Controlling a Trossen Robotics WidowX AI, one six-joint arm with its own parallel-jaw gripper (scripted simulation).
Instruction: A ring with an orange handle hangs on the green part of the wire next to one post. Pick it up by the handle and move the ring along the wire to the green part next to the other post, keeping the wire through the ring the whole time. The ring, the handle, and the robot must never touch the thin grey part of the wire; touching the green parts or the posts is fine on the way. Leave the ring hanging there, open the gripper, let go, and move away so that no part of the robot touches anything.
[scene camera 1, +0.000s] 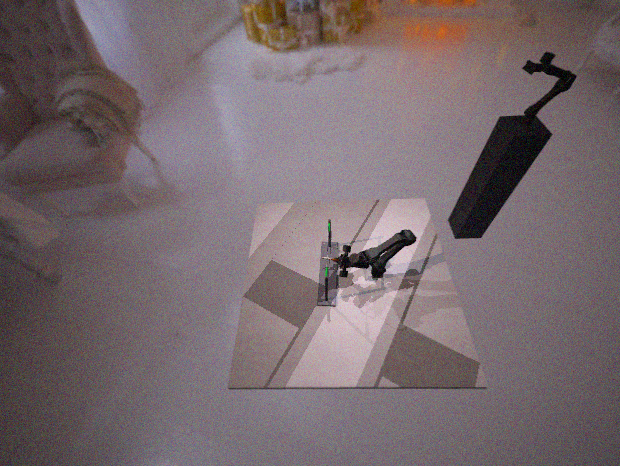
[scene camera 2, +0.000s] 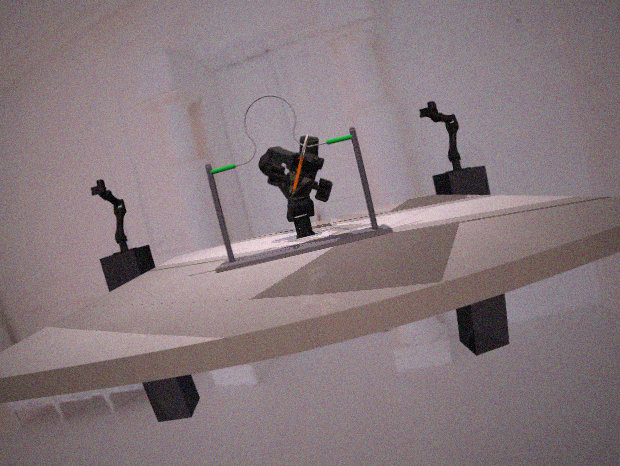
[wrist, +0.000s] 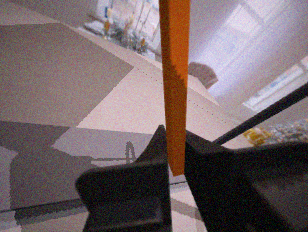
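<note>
There is a ring in the scene, and my gripper is holding it; the wrist view, too, lets me see the gripper. I can also see a wire stand.
</note>
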